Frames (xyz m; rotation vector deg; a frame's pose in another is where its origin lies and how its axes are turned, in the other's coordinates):
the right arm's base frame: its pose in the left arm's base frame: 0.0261 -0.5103 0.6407 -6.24 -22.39 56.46
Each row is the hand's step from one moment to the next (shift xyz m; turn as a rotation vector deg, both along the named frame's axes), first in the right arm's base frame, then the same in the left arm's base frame.
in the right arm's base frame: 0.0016 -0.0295 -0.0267 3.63 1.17 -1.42
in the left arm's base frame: 0.0340 -0.0127 -0.0165 1.38 3.78 -0.64
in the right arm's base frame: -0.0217 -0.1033 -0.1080 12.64 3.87 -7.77
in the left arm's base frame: 0.1109 -0.0659 -0.0785 6.00 13.28 -4.77
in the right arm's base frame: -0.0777 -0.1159 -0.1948 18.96 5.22 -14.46
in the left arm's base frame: 0.1255 -0.1118 -0.1707 10.50 19.83 -9.60
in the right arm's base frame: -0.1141 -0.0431 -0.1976 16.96 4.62 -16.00
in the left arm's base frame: 0.0513 -0.1015 -0.2025 10.56 17.98 -11.41
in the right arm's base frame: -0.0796 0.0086 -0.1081 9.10 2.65 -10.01
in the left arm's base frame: -0.0058 -0.0519 -0.1240 6.06 9.86 -7.49
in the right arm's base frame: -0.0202 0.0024 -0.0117 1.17 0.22 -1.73
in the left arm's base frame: -0.0075 -0.0144 -0.0170 1.04 1.24 -1.34
